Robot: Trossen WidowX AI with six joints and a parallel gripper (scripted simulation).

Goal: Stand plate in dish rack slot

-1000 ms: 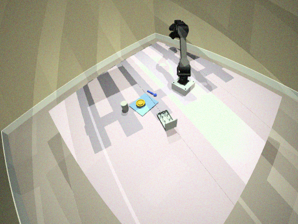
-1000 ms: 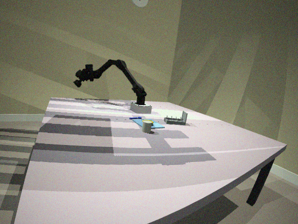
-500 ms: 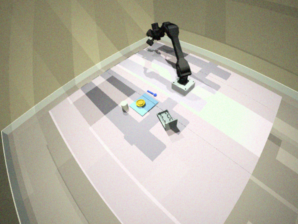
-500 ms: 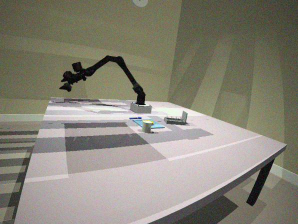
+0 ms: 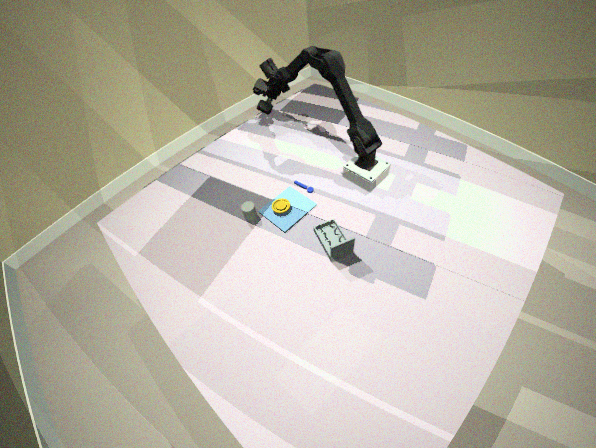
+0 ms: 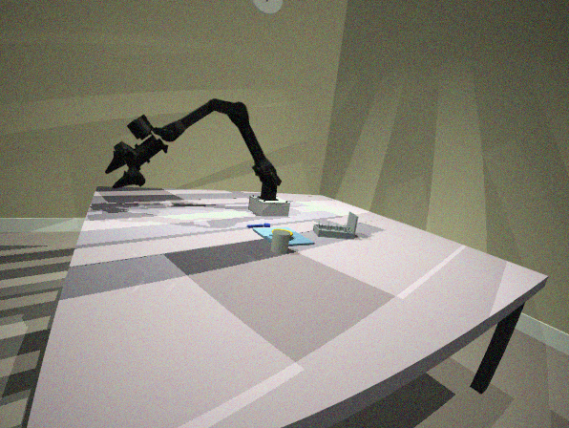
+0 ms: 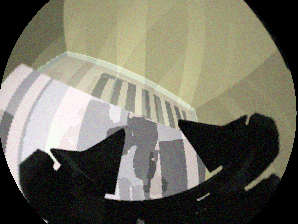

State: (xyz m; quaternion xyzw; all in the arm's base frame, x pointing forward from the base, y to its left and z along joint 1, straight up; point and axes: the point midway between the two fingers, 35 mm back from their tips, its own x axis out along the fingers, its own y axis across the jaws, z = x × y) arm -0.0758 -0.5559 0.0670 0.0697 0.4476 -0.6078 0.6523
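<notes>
My gripper tip is now 390 mm short of the yellow plate, 450 mm to the right of it and 80 mm above it. Also, from my gripper tip: blue spoon (260 mm ahead, 450 mm to the left, 90 mm below); blue mat (370 mm ahead, 460 mm to the left, 90 mm below); white cup (470 mm ahead, 380 mm to the left, 70 mm below).
</notes>
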